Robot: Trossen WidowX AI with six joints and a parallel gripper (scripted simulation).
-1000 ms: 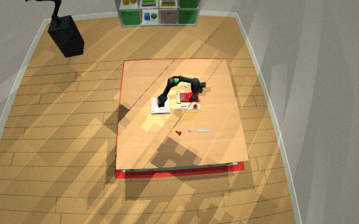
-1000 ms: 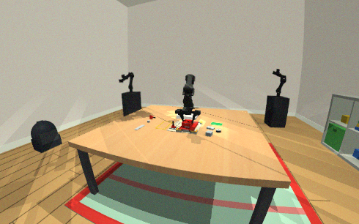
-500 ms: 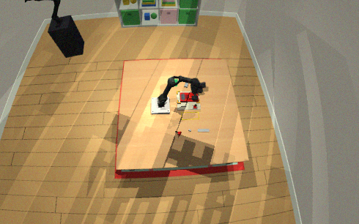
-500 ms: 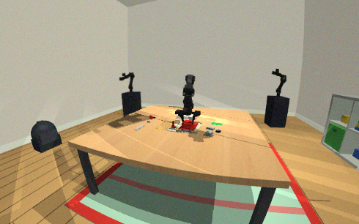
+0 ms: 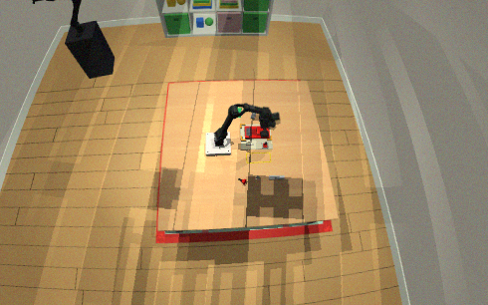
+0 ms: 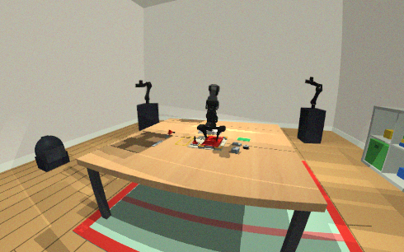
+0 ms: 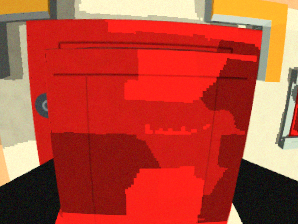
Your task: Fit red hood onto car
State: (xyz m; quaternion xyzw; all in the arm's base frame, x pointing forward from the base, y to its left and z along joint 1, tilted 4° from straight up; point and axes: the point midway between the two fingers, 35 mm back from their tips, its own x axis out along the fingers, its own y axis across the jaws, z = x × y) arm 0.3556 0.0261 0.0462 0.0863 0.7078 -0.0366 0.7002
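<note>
My gripper tip is right at the red hood. The rest, counted from my gripper tip: grey engine block (2 cm below); then cream jig (4 cm behind, 3 cm below, 1 cm to the right); then green piece (24 cm to the left, 16 cm behind, 4 cm below).
</note>
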